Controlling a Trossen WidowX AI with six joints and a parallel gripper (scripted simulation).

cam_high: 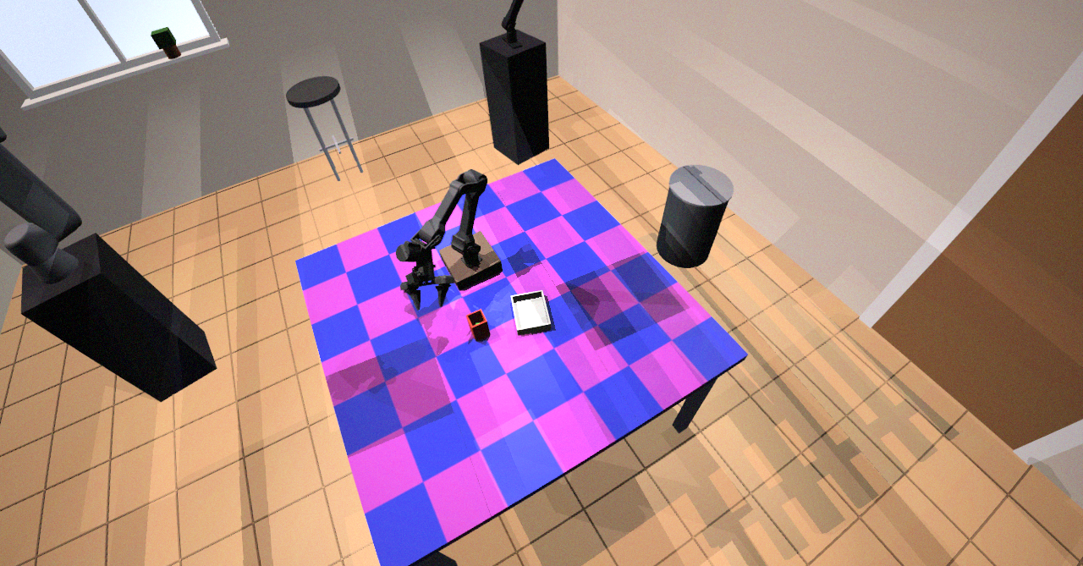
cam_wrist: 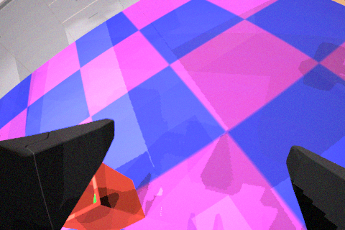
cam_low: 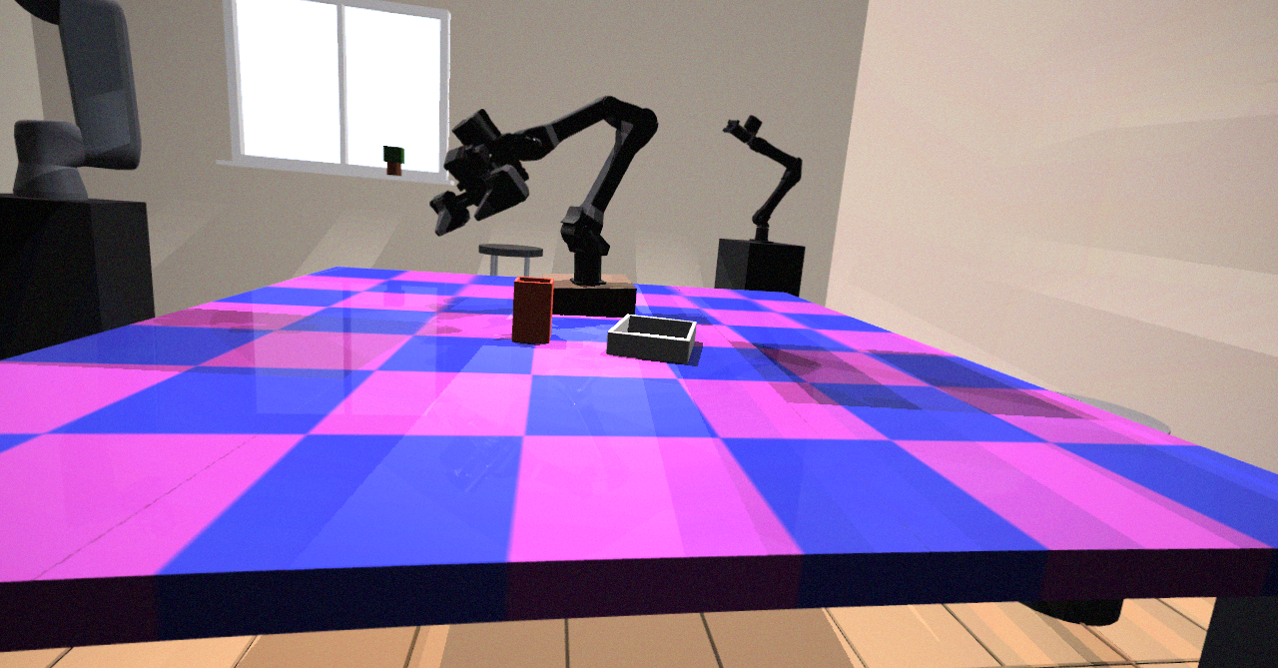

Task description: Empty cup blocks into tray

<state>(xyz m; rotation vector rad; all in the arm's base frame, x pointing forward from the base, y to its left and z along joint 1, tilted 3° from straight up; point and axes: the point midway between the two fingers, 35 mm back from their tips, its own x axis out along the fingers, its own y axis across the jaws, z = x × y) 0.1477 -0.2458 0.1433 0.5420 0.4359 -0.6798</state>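
My gripper tip is 90 mm short of the green block, 110 mm to the right of it and 120 mm above it. The rest, counted from my gripper tip: red square cup 90 mm ahead, 120 mm to the left, 140 mm below; then white shallow tray 150 mm ahead, 300 mm to the left, 160 mm below.
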